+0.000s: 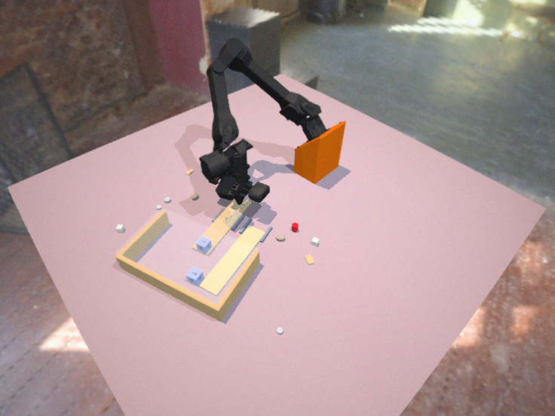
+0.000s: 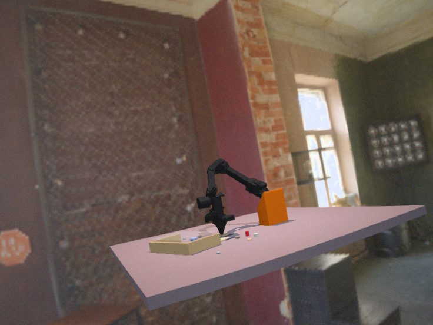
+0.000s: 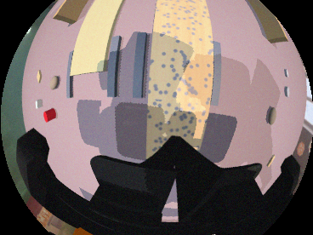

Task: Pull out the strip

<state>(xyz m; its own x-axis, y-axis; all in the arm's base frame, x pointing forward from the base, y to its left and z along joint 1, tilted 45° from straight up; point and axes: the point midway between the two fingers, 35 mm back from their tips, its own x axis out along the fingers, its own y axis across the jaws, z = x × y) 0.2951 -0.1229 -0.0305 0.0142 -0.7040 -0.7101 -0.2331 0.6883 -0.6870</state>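
My gripper tip is now 90 mm short of the speckled strip and 20 mm to the right of it. Round my gripper tip: tan chip 290 mm to the left, 10 mm ahead; red cylinder 190 mm to the left, 40 mm behind, 10 mm above.
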